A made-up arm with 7 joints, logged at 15 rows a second.
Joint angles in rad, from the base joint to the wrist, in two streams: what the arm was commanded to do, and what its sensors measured. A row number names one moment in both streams.
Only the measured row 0 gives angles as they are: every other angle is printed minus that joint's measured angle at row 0.
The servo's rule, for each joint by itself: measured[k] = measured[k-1] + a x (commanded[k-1-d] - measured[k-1]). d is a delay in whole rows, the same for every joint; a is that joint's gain. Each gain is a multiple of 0.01, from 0.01 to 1. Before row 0 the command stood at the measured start. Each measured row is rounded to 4 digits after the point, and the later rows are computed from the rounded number. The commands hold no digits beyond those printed.
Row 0, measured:
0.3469 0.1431 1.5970 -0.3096 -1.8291 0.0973 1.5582
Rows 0 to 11, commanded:
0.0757 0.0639 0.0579 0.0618 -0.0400 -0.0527 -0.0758
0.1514 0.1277 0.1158 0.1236 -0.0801 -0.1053 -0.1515
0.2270 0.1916 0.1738 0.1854 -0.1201 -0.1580 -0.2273
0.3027 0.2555 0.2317 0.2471 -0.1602 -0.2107 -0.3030
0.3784 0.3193 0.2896 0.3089 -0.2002 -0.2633 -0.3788
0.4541 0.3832 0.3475 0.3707 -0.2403 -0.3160 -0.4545
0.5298 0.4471 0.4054 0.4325 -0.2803 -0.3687 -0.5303
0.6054 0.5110 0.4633 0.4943 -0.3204 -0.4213 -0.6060
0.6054 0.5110 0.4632 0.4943 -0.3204 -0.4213 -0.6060
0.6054 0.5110 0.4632 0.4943 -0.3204 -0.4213 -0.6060
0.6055 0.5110 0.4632 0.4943 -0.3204 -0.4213 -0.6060
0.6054 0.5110 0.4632 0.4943 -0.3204 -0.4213 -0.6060
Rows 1 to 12, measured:
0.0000 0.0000 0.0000 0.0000 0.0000 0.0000 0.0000
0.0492 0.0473 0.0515 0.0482 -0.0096 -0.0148 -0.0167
0.1156 0.1068 0.1087 0.1070 -0.0265 -0.0401 -0.0464
0.1880 0.1696 0.1666 0.1682 -0.0490 -0.0731 -0.0862
0.2626 0.2332 0.2245 0.2297 -0.0757 -0.1116 -0.1339
0.3379 0.2969 0.2824 0.2915 -0.1056 -0.1541 -0.1878
0.4134 0.3608 0.3403 0.3533 -0.1379 -0.1994 -0.2465
0.4891 0.4247 0.3982 0.4151 -0.1721 -0.2468 -0.3089
0.5647 0.4886 0.4561 0.4769 -0.2077 -0.2957 -0.3743
0.5912 0.5052 0.4624 0.4905 -0.2347 -0.3309 -0.4253
0.6004 0.5095 0.4631 0.4935 -0.2553 -0.3562 -0.4651
0.6037 0.5106 0.4632 0.4941 -0.2709 -0.3744 -0.4961
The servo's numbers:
d 1
a 0.65 0.74 0.89 0.78 0.24 0.28 0.22

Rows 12 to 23, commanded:
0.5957 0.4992 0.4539 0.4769 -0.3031 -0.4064 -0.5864
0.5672 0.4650 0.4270 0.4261 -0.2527 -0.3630 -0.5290
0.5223 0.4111 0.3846 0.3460 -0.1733 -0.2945 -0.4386
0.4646 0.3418 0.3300 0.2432 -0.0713 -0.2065 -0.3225
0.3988 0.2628 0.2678 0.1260 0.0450 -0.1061 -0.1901
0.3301 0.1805 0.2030 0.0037 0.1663 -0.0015 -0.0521
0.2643 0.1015 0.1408 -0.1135 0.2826 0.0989 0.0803
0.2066 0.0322 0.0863 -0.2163 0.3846 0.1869 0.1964
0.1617 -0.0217 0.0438 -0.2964 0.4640 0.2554 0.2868
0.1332 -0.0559 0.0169 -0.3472 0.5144 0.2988 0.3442
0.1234 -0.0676 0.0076 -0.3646 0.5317 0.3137 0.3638
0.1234 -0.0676 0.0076 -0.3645 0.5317 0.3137 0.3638
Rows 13 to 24, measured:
0.6048 0.5109 0.4632 0.4943 -0.2828 -0.3875 -0.5203
0.5989 0.5022 0.4549 0.4807 -0.2877 -0.3928 -0.5348
0.5783 0.4747 0.4301 0.4381 -0.2793 -0.3845 -0.5335
0.5419 0.4276 0.3896 0.3663 -0.2539 -0.3593 -0.5126
0.4917 0.3641 0.3366 0.2703 -0.2101 -0.3165 -0.4708
0.4313 0.2891 0.2754 0.1577 -0.1489 -0.2576 -0.4090
0.3655 0.2087 0.2110 0.0376 -0.0733 -0.1859 -0.3305
0.2997 0.1294 0.1485 -0.0803 0.0121 -0.1062 -0.2401
0.2392 0.0575 0.0931 -0.1864 0.1015 -0.0241 -0.1441
0.1888 -0.0011 0.0492 -0.2722 0.1885 0.0542 -0.0493
0.1527 -0.0417 0.0205 -0.3307 0.2667 0.1227 0.0373
0.1337 -0.0609 0.0090 -0.3571 0.3303 0.1762 0.1091

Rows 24 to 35, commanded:
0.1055 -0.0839 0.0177 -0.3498 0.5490 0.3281 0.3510
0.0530 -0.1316 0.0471 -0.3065 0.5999 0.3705 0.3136
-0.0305 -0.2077 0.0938 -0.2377 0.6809 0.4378 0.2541
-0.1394 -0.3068 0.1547 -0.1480 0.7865 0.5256 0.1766
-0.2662 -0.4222 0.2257 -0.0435 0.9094 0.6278 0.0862
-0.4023 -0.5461 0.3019 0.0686 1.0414 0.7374 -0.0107
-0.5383 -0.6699 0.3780 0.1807 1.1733 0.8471 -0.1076
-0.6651 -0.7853 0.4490 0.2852 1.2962 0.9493 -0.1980
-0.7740 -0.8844 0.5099 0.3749 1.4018 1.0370 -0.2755
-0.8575 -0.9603 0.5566 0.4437 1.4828 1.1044 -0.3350
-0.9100 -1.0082 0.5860 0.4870 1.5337 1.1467 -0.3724
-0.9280 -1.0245 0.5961 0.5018 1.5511 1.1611 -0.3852
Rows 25 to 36, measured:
0.1270 -0.0659 0.0078 -0.3629 0.3786 0.2147 0.1651
0.1130 -0.0792 0.0166 -0.3527 0.4195 0.2465 0.2060
0.0740 -0.1180 0.0437 -0.3167 0.4628 0.2812 0.2297
0.0061 -0.1844 0.0883 -0.2551 0.5151 0.3250 0.2351
-0.0885 -0.2750 0.1474 -0.1716 0.5802 0.3812 0.2222
-0.2040 -0.3839 0.2171 -0.0717 0.6592 0.4502 0.1923
-0.3329 -0.5039 0.2926 0.0377 0.7509 0.5306 0.1476
-0.4664 -0.6267 0.3686 0.1492 0.8523 0.6192 0.0915
-0.5956 -0.7441 0.4402 0.2553 0.9588 0.7116 0.0278
-0.7116 -0.8479 0.5022 0.3486 1.0651 0.8027 -0.0389
-0.8064 -0.9311 0.5506 0.4228 1.1653 0.8872 -0.1040
-0.8737 -0.9882 0.5821 0.4729 1.2537 0.9599 -0.1630

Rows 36 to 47, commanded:
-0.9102 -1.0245 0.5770 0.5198 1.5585 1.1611 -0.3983
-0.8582 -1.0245 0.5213 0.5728 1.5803 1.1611 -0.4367
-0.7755 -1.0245 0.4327 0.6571 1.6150 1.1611 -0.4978
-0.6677 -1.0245 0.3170 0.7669 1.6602 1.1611 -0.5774
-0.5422 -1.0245 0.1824 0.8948 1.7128 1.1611 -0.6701
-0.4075 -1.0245 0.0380 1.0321 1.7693 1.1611 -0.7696
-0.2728 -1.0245 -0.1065 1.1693 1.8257 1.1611 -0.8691
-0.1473 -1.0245 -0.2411 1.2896 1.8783 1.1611 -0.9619
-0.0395 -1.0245 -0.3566 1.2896 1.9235 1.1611 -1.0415
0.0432 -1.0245 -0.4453 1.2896 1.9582 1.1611 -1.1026
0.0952 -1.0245 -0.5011 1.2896 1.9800 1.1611 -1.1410
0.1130 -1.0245 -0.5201 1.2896 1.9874 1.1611 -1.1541
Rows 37 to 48, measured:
-0.9090 -1.0151 0.5946 0.4954 1.3251 1.0162 -0.2119
-0.9098 -1.0221 0.5789 0.5144 1.3811 1.0568 -0.2529
-0.8763 -1.0239 0.5276 0.5600 1.4289 1.0860 -0.2933
-0.8108 -1.0243 0.4431 0.6357 1.4736 1.1070 -0.3383
-0.7178 -1.0244 0.3309 0.7380 1.5184 1.1221 -0.3909
-0.6037 -1.0245 0.1987 0.8603 1.5651 1.1330 -0.4523
-0.4762 -1.0245 0.0557 0.9943 1.6141 1.1409 -0.5221
-0.3440 -1.0245 -0.0887 1.1308 1.6649 1.1466 -0.5984
-0.2161 -1.0245 -0.2243 1.2547 1.7161 1.1507 -0.6784
-0.1013 -1.0245 -0.3420 1.2819 1.7659 1.1536 -0.7583
-0.0074 -1.0245 -0.4339 1.2879 1.8121 1.1557 -0.8340
0.0593 -1.0245 -0.4937 1.2892 1.8524 1.1572 -0.9015

